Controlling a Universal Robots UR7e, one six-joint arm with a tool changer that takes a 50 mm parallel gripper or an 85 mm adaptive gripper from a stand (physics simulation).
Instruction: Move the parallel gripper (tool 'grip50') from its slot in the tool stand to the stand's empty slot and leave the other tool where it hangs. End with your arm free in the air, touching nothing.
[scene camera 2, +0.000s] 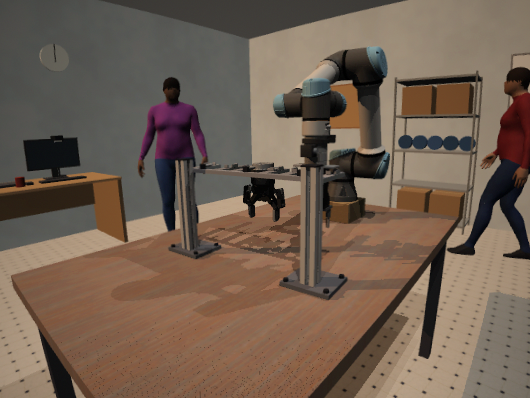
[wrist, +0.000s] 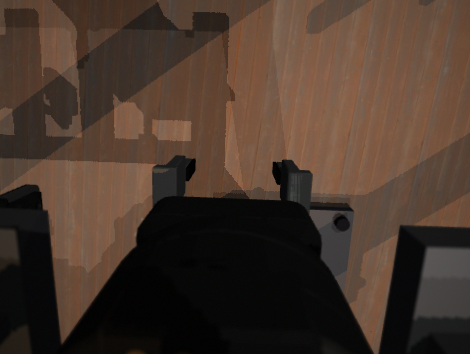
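Seen in the pictures: arm's base, origin of its link: (scene camera 2: 340, 198).
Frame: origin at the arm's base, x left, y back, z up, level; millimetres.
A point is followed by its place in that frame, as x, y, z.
Note:
The tool stand (scene camera 2: 303, 230) @[334, -659, 71] has two posts and a grey top rail. The black adaptive gripper (scene camera 2: 264, 192) hangs from the rail between the posts. The arm (scene camera 2: 316, 107) @[294, -561, 370] points straight down at the rail's right end, beside the near post, with its wrist coupling just above rail height. My parallel gripper (wrist: 234, 171) is on the arm, its two fingers apart and the space between them empty. In the scene view it is mostly hidden behind the near post. Whether it touches the rail or sits in the slot there cannot be told.
A base plate (wrist: 336, 245) @[387, -584, -74] of the stand shows below right in the wrist view, and dark frame-like parts stand at both lower sides. The wooden table (scene camera 2: 225, 340) @[368, -929, -86] carries the stand. A brown box (scene camera 2: 342, 212) @[68, -83, -39] is by the arm's base. Two people stand beyond the table.

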